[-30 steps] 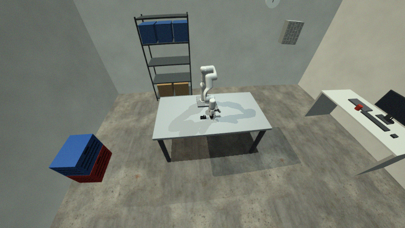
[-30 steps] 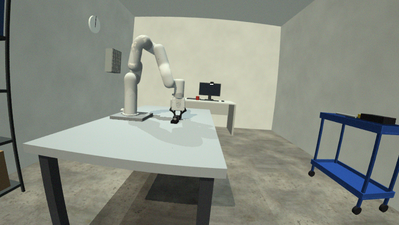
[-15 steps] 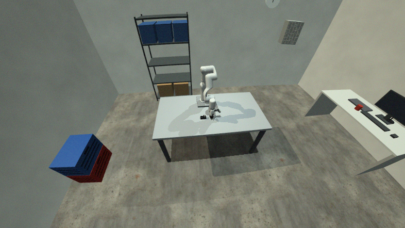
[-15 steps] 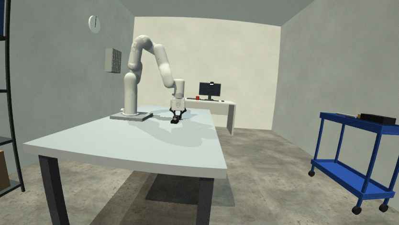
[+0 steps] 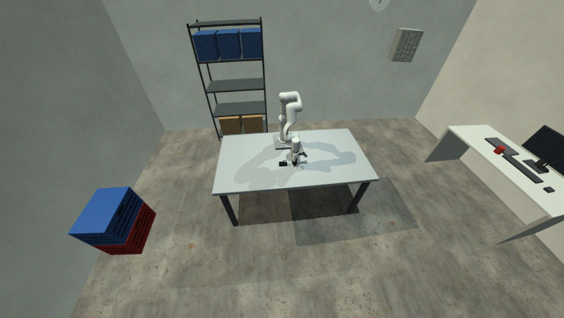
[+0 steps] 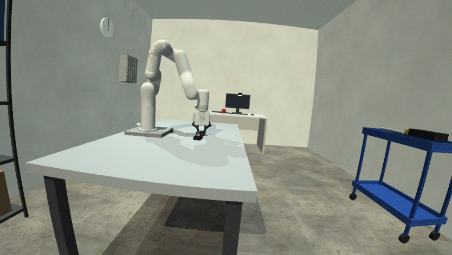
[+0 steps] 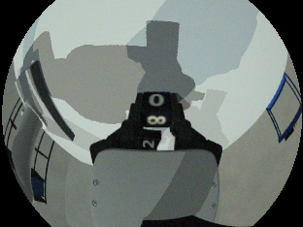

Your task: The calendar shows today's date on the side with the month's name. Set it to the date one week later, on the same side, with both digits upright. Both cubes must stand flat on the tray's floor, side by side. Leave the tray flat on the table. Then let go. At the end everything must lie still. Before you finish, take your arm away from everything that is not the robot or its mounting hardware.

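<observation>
Now: the cube 10 mm below my hand.
</observation>
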